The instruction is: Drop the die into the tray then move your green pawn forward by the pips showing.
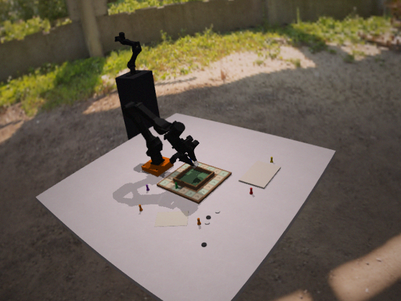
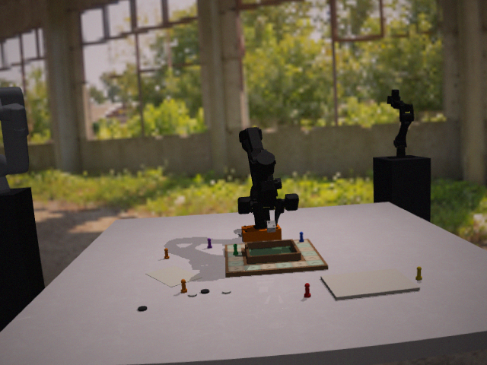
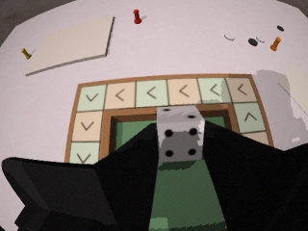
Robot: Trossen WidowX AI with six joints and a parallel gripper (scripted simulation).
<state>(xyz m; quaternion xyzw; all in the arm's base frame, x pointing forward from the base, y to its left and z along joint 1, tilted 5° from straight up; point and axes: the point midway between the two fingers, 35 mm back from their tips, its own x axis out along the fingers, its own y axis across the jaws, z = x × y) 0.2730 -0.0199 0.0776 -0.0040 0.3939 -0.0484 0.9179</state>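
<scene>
The white die lies right at my gripper tip. Round my gripper tip: green pawn (60 mm behind, 110 mm to the right, 80 mm below); then blue pawn (130 mm behind, 120 mm to the left, 80 mm below); then purple pawn (200 mm behind, 180 mm to the right, 90 mm below).
</scene>
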